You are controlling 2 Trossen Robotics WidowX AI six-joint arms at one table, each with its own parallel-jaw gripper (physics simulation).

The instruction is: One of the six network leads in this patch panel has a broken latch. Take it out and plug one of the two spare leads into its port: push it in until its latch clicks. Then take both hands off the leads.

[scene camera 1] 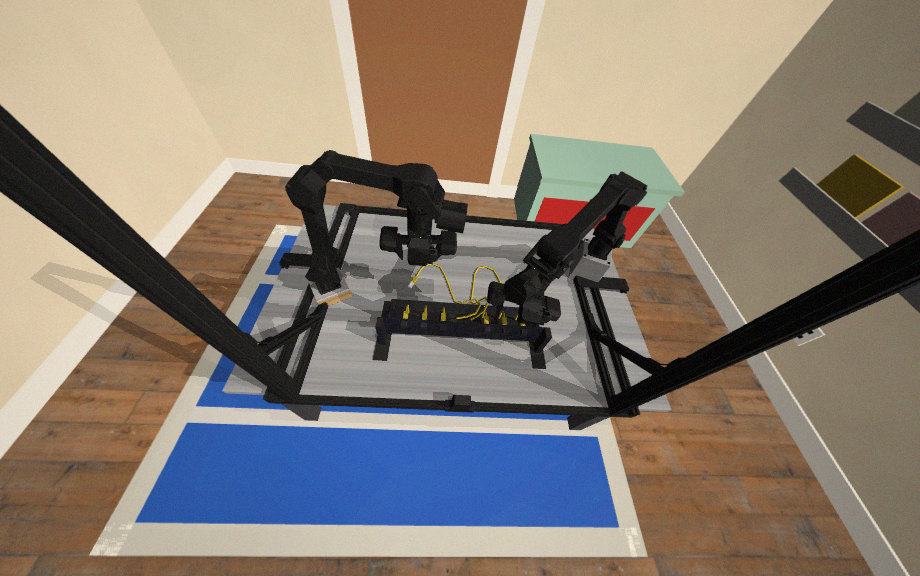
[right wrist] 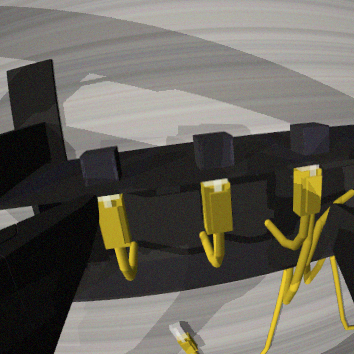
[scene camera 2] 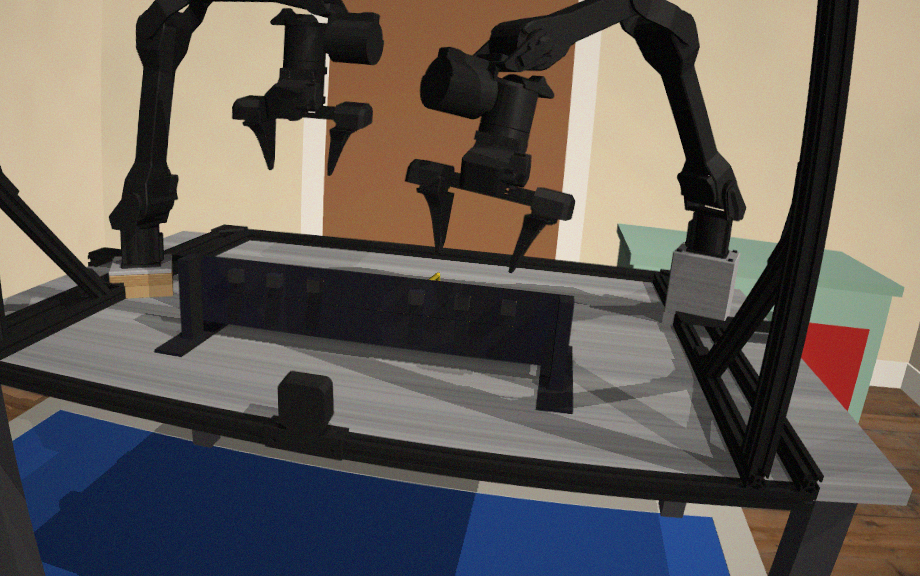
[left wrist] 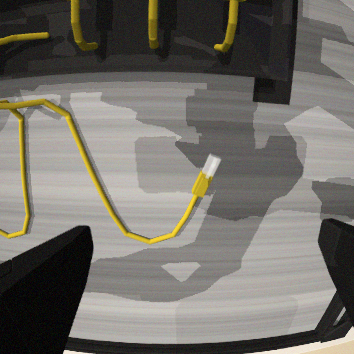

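Pixels of known places: left gripper, fingertip midpoint: point(scene camera 2: 300, 172) point(left wrist: 209, 236); right gripper, fingertip midpoint: point(scene camera 1: 511, 319) point(right wrist: 219, 212) point(scene camera 2: 474, 262); left arm's base at its link origin: point(scene camera 1: 328, 283) point(scene camera 2: 141, 262); right arm's base at its link origin: point(scene camera 1: 597, 251) point(scene camera 2: 708, 251).
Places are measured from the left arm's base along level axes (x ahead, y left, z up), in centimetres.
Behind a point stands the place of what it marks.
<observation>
The dark patch panel point(scene camera 1: 468, 331) point(scene camera 2: 373, 322) point(left wrist: 135, 66) point(right wrist: 165, 280) stands on its feet on the table. Three yellow leads show at its left, the middle one point(scene camera 1: 425, 313) @(x 20.2, y -26.7, z 5.2 cm) point(left wrist: 153, 25) @(x 21.5, y -24.2, z 4.1 cm) among them. Three more show at its right: an outer point(right wrist: 114, 222) @(x 43.3, y -42.6, z 5.1 cm), a middle point(right wrist: 216, 206) @(x 39.1, y -40.0, z 5.1 cm) and an inner one point(right wrist: 307, 192) @(x 34.9, y -37.1, z 5.1 cm). I cannot tell which latch is broken. One spare lead's plug point(scene camera 1: 414, 278) @(x 25.7, y -8.3, z -3.1 cm) point(left wrist: 201, 184) @(x 25.6, y -8.6, z -3.1 cm) lies on the table behind the panel; the other spare plug point(right wrist: 187, 343) @(x 51.2, y -25.2, z -3.1 cm) lies behind its right part. My left gripper point(scene camera 2: 300, 170) @(x 23.4, y -16.4, z 16.1 cm) point(left wrist: 209, 236) @(x 23.4, y -16.4, z 16.1 cm) is open above the first. My right gripper point(scene camera 2: 475, 261) @(x 39.0, y -41.6, z 9.0 cm) point(right wrist: 219, 212) @(x 39.0, y -41.6, z 9.0 cm) is open above the panel's right leads.
Spare cables loop over the grey table point(scene camera 1: 353, 376) @(x -3.7, y -30.1, z -4.4 cm) point(scene camera 2: 631, 420) @(x 50.8, y -59.0, z -4.4 cm) and cross near the panel's middle. A black frame rail point(scene camera 1: 380, 403) point(scene camera 2: 475, 464) edges the table, with a black block point(scene camera 1: 461, 402) @(x 17.1, y -51.8, z 1.0 cm) point(scene camera 2: 305, 403) @(x 17.4, y -52.7, z -0.8 cm) at the front. A green cabinet point(scene camera 1: 597, 162) stands behind at the right.
</observation>
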